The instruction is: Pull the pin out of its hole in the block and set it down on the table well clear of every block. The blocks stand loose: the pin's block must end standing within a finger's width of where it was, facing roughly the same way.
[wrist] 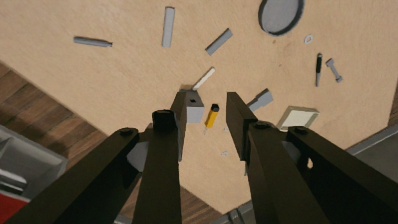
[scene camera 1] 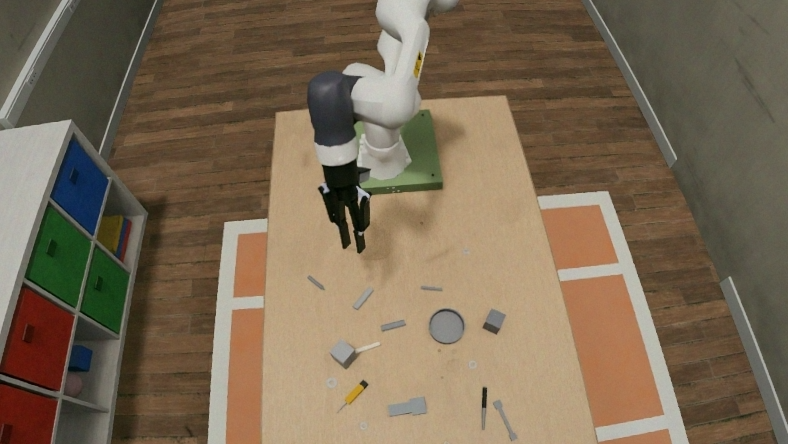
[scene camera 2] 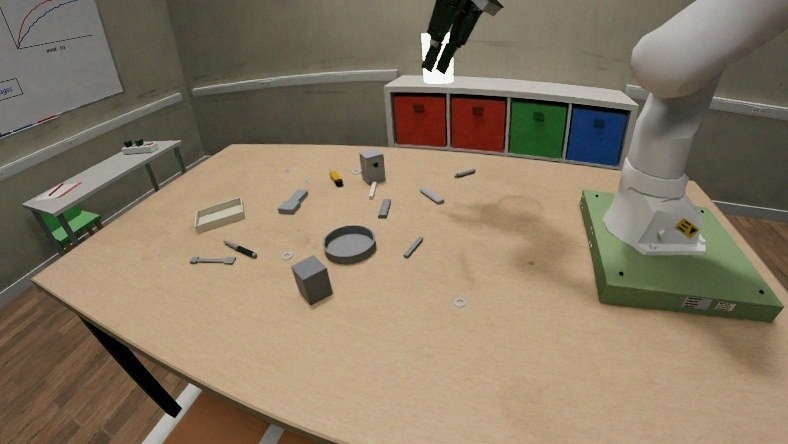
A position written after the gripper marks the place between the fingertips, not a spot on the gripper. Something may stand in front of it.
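Observation:
There's a round grey dish (scene camera 1: 447, 326), and you get the dish again here (scene camera 2: 350, 244), along with a grey block (scene camera 2: 311, 275). As for the gripper (wrist: 206, 106), it's visible as well from the scene cameras: the gripper (scene camera 1: 354, 248) and, once more, the gripper (scene camera 2: 432, 70).

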